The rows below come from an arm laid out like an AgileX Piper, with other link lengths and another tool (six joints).
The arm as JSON. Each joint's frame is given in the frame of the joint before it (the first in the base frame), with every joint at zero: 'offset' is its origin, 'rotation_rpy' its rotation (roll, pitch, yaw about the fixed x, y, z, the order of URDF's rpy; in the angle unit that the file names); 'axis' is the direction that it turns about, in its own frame. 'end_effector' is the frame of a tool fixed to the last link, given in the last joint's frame.
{
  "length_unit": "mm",
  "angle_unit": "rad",
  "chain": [
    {
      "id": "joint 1",
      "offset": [
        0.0,
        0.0,
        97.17
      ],
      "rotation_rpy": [
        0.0,
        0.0,
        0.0
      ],
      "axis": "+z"
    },
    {
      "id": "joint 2",
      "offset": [
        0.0,
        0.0,
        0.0
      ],
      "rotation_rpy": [
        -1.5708,
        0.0,
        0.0
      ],
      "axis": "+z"
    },
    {
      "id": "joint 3",
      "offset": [
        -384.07,
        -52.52,
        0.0
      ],
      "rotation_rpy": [
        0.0,
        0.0,
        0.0
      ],
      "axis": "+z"
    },
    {
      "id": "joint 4",
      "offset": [
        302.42,
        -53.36,
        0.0
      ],
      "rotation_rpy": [
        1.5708,
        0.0,
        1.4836
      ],
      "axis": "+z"
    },
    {
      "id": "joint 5",
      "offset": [
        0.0,
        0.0,
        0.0
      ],
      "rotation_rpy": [
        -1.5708,
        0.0,
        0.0
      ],
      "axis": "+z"
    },
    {
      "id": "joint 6",
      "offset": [
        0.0,
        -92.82,
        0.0
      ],
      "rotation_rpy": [
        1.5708,
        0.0,
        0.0
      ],
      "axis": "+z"
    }
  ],
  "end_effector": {
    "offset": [
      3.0,
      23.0,
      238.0
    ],
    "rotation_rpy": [
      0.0,
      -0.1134,
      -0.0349
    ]
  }
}
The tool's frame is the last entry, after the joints.
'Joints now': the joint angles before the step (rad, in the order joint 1, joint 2, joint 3, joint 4, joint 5, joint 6). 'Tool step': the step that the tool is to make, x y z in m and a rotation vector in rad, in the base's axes. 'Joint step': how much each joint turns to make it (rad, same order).
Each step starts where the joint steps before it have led.
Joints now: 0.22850, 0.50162, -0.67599, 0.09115, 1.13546, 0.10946
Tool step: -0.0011, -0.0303, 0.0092, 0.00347, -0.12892, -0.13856
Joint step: -0.13100, -0.14719, 0.04365, -0.01901, -0.02422, 0.00000
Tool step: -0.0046, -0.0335, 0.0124, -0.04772, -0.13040, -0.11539
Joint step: -0.09010, -0.13278, 0.02641, -0.06017, -0.02134, 0.00025
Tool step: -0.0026, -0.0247, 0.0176, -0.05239, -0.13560, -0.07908
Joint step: -0.05294, -0.11108, 0.02756, -0.05581, -0.05306, -0.00085
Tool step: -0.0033, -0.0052, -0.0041, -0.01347, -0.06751, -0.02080
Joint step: -0.01650, -0.08565, 0.05200, -0.01059, -0.03453, 0.00000
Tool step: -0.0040, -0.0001, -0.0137, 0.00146, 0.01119, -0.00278
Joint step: -0.00267, -0.02949, 0.02527, 0.00077, 0.01549, -0.00039
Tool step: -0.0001, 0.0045, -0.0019, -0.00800, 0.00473, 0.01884
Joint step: 0.00032, -0.00016, 0.00220, 0.01583, 0.00125, -0.02358
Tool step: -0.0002, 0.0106, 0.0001, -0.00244, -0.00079, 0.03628
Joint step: 0.00008, -0.00134, -0.00022, 0.03752, 0.00002, -0.03685
